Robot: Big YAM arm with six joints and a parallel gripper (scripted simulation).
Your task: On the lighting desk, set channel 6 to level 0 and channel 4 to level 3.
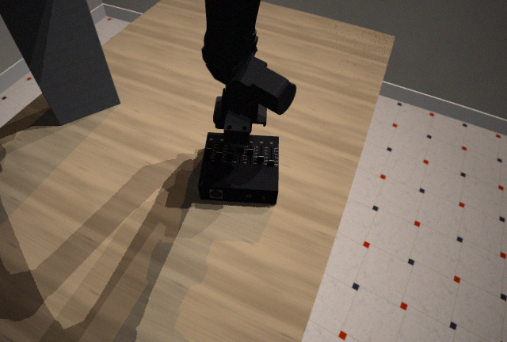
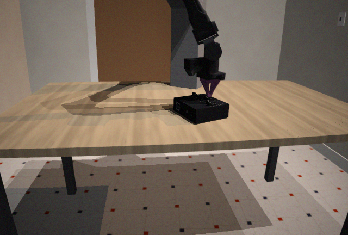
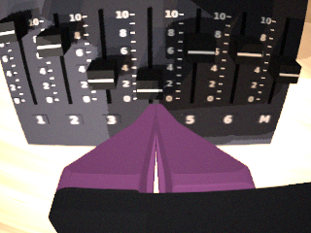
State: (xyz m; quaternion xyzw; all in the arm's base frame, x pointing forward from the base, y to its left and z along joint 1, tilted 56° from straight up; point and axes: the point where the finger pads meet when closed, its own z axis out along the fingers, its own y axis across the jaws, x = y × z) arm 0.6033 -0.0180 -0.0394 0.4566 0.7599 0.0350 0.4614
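My hand is 10 mm short of the channel 4 cap, 20 mm to the left of it and 10 mm above it. Also, from my hand: channel 5 cap 10 mm behind, 40 mm to the right, 10 mm below; channel 6 cap 30 mm behind, 40 mm to the right, 10 mm below; channel 3 cap 30 mm ahead, 20 mm to the right, 10 mm below.
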